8 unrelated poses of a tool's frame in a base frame.
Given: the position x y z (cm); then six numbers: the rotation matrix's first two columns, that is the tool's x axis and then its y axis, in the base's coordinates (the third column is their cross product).
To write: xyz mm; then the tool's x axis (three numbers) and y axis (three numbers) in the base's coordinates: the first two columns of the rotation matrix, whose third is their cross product. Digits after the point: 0 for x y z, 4 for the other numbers.
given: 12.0 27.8 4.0 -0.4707 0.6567 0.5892 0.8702 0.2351 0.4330
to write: 120 278 40 -0.4707 0.6567 0.5892 0.8702 0.2351 0.4330
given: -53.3 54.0 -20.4 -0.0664 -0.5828 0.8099 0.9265 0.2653 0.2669
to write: -533 540 -204 -0.0664 -0.5828 0.8099 0.9265 0.2653 0.2669
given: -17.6 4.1 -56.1 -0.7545 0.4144 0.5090 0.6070 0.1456 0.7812
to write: -176 41 -561 -0.7545 0.4144 0.5090 0.6070 0.1456 0.7812
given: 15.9 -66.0 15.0 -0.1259 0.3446 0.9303 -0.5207 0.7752 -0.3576
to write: 159 -660 150 -0.1259 0.3446 0.9303 -0.5207 0.7752 -0.3576
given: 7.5 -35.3 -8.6 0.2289 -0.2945 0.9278 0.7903 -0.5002 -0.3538
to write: 75 -353 -86 0.2289 -0.2945 0.9278 0.7903 -0.5002 -0.3538
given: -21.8 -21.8 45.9 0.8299 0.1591 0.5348 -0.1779 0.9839 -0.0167
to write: -218 -218 459 0.8299 0.1591 0.5348 -0.1779 0.9839 -0.0167
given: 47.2 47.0 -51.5 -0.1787 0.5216 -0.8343 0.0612 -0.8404 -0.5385
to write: 472 470 -515 -0.1787 0.5216 -0.8343 0.0612 -0.8404 -0.5385
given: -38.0 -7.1 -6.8 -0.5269 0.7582 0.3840 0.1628 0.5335 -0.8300
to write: -380 -71 -68 -0.5269 0.7582 0.3840 0.1628 0.5335 -0.8300
